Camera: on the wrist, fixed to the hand. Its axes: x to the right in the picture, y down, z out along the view.
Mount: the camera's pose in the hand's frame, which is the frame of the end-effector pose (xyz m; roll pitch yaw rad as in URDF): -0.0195 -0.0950 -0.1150 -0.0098 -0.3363 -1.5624
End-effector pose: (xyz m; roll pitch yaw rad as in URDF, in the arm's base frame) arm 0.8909 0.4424 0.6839 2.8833 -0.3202 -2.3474
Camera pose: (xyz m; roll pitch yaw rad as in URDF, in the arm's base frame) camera 1.0095 0.3902 0.7603 2.7492 0.5577 -0.9950
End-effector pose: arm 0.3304 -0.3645 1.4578 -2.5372 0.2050 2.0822
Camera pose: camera 0.3138 -0.3610 1.6073 -2.9342 -0.2607 -2.6941
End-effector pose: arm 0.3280 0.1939 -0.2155 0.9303 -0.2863 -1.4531
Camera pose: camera 0.3658 0.1760 -0.3600 0.3390 0.5641 -2.8266
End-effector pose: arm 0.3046 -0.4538 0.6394 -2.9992 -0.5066 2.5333
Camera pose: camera 0.3249 -0.5626 0.7413 2.6187 0.1654 -2.2811
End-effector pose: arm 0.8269 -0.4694 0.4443 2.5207 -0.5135 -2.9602
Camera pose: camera 0.8881 -0.6048 0.4681 2.3539 0.7870 -2.0065
